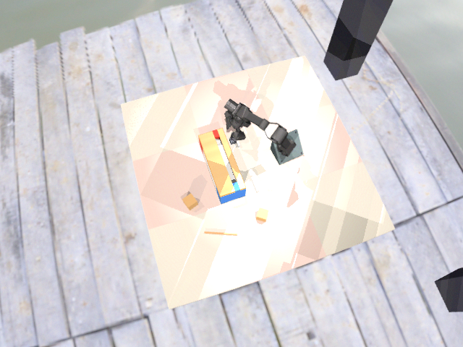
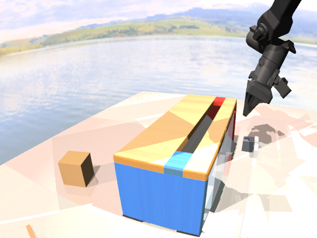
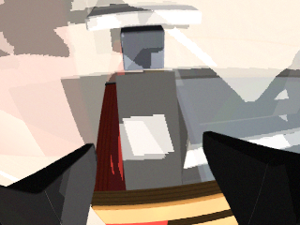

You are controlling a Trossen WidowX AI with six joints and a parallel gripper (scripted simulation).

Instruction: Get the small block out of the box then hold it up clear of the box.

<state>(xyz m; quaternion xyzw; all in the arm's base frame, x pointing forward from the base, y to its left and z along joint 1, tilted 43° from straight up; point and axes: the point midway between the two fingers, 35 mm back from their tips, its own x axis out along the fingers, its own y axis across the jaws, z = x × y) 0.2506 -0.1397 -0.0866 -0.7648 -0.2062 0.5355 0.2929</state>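
The dark grey block lies 2 cm behind my gripper tip and 9 cm below it. From my gripper tip the other things lie so: box (6 cm ahead, 15 cm to the left, 4 cm below); then thin wooden stick (23 cm ahead, 50 cm to the left, 10 cm below).
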